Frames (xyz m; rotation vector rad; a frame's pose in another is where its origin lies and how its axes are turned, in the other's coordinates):
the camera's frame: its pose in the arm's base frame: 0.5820 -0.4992 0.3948 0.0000 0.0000 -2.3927
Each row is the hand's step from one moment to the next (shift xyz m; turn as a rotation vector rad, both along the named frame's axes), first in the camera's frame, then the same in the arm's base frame.
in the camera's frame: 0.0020 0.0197 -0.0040 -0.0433 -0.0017 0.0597
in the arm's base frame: 0.0119 -0.0158 -0.0040 0.0306 0.0307 0.0597
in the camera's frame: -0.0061 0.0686 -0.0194 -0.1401 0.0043 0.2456
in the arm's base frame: 0.0512 -0.0461 -0.0194 0.1055 0.0922 0.2456
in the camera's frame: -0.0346 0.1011 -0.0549 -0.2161 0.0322 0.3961
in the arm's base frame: 0.0942 -0.0505 -0.0549 0.1802 0.1235 0.3961
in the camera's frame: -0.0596 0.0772 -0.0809 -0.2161 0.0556 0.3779
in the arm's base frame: 0.0962 -0.0160 -0.0809 0.1961 0.1064 0.3779
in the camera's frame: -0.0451 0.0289 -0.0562 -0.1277 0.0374 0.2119
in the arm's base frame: 0.0527 0.0095 -0.0562 0.1190 0.0595 0.2119
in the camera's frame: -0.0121 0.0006 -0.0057 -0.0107 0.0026 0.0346
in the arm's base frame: 0.0093 0.0078 -0.0057 0.0096 0.0054 0.0346
